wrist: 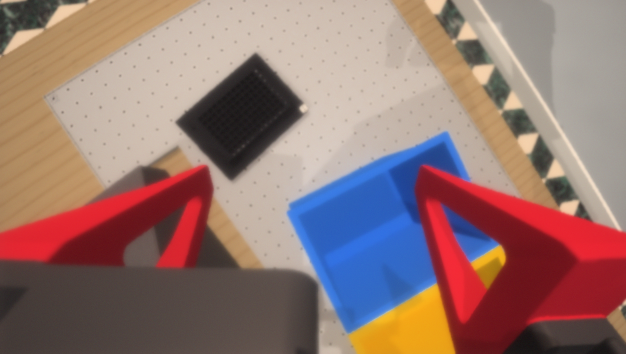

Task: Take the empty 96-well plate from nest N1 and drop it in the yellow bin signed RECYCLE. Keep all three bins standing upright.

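Note:
A black 96-well plate lies at the upper middle of the wrist view, on the grey perforated board; its dark rim makes it hard to tell plate from nest, and no nest label is readable. The yellow bin shows in part at the bottom, next to the blue bin and partly behind the right finger; its sign does not show. My gripper is wide open with nothing between its red fingers, high above the board, nearer the blue bin than the black plate. The green bin does not show.
The blue bin stands upright between the black plate and the yellow bin. A dark grey block shows behind the left finger. The perforated board lies on a wooden table. A white-edged grey surface lies beyond the table at right.

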